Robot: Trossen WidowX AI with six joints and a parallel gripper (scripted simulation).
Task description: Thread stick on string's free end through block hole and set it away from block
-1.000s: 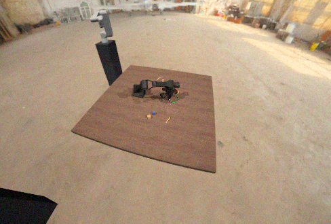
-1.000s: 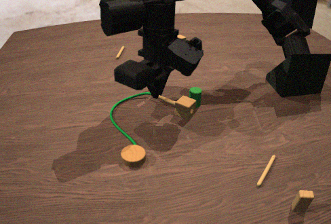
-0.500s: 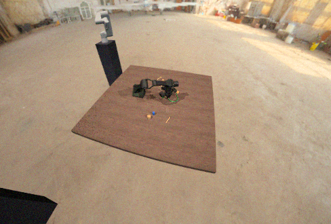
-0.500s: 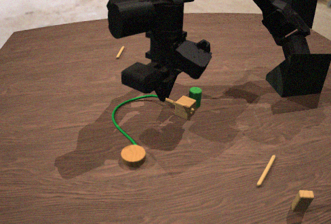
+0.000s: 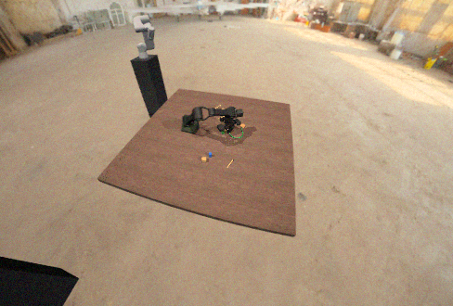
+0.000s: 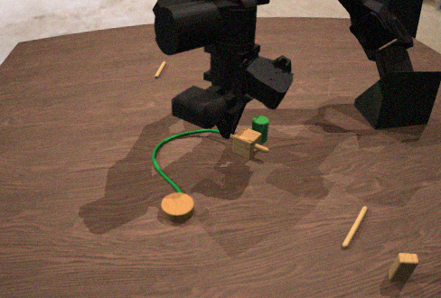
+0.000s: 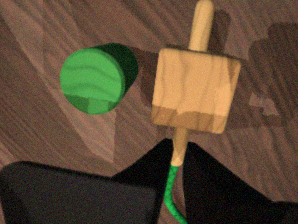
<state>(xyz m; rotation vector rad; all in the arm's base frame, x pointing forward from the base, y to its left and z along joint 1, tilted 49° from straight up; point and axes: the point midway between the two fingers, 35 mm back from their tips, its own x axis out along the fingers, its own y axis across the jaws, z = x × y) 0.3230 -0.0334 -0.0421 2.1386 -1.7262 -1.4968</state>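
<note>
Right now my gripper tip is 1 cm past the thin wooden stick and 1 cm to the right of it. The rest, counted from my gripper tip: blue cylinder: 8 cm behind, 26 cm to the right; round wooden button: 10 cm ahead, 12 cm to the left, 1 cm below; green cylinder: 5 cm behind.
</note>
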